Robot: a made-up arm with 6 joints. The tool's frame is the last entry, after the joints.
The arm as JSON. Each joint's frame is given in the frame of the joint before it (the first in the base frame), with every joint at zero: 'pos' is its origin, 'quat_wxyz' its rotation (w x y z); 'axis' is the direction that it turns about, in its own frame. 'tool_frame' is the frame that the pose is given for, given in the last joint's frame.
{
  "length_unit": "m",
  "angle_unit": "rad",
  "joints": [
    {
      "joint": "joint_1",
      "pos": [
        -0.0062,
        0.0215,
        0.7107
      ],
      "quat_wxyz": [
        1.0,
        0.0,
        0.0,
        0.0
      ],
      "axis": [
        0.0,
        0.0,
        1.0
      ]
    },
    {
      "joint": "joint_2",
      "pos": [
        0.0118,
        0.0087,
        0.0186
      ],
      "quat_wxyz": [
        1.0,
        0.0,
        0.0,
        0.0
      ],
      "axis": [
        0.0,
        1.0,
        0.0
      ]
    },
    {
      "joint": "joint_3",
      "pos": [
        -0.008,
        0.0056,
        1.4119
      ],
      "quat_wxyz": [
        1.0,
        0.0,
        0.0,
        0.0
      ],
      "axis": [
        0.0,
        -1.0,
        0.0
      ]
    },
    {
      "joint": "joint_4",
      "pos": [
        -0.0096,
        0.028,
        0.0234
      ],
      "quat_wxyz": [
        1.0,
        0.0,
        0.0,
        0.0
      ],
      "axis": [
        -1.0,
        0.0,
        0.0
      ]
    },
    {
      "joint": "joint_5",
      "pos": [
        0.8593,
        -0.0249,
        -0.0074
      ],
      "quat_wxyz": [
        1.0,
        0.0,
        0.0,
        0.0
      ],
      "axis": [
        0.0,
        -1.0,
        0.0
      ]
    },
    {
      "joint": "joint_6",
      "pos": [
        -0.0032,
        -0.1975,
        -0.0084
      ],
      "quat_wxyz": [
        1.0,
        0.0,
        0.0,
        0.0
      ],
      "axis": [
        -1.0,
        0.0,
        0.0
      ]
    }
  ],
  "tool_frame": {
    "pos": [
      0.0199,
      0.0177,
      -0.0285
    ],
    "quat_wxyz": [
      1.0,
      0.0,
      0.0,
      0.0
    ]
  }
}
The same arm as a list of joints. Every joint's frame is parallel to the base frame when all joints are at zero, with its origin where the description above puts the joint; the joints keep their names.
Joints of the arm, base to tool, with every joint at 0 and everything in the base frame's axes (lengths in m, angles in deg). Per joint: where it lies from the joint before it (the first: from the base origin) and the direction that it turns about. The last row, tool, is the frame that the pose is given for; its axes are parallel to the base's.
joint_1: origin -0.0062 0.0215 0.7107 axis +z
joint_2: origin 0.0118 0.0087 0.0186 axis +y
joint_3: origin -0.008 0.0056 1.4119 axis -y
joint_4: origin -0.0096 0.028 0.0234 axis -x
joint_5: origin 0.8593 -0.0249 -0.0074 axis -y
joint_6: origin -0.0032 -0.1975 -0.0084 axis -x
tool: origin 0.0199 0.0177 -0.0285

